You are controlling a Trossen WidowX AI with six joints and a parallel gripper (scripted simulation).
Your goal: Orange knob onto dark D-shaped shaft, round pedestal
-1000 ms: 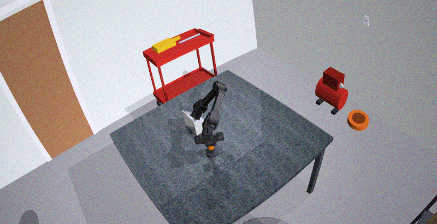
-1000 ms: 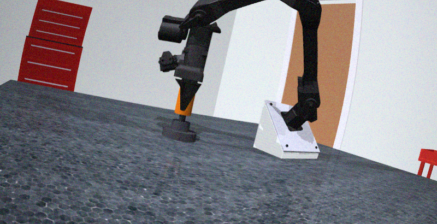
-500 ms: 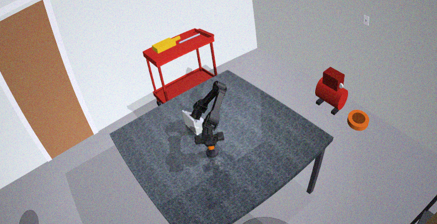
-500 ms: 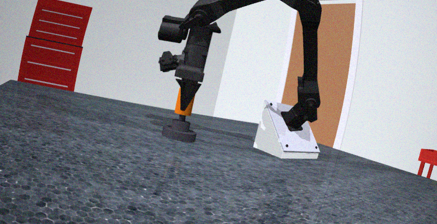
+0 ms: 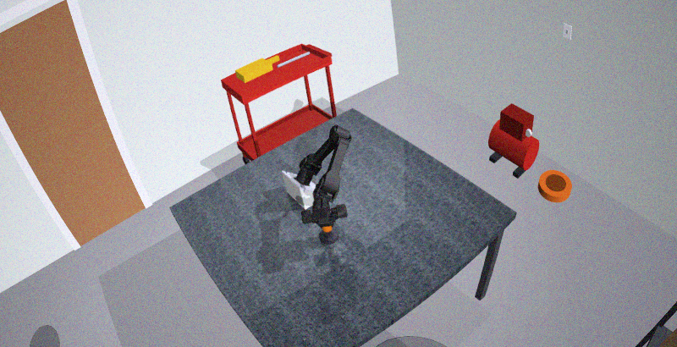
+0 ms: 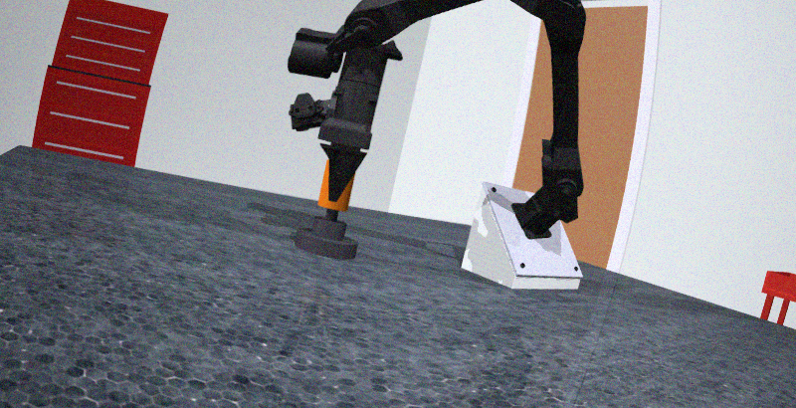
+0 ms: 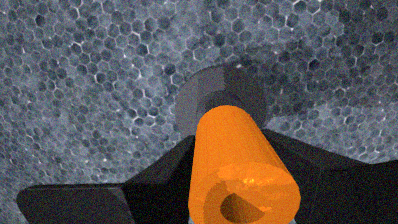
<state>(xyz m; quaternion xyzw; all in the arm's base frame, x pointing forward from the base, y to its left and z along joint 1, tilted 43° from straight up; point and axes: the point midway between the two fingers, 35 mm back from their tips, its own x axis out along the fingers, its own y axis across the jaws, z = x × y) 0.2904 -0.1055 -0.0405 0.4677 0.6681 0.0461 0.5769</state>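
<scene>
The orange knob is 2 cm above my gripper tip. The rest, counted from my gripper tip: pedestal (4 cm below).
</scene>
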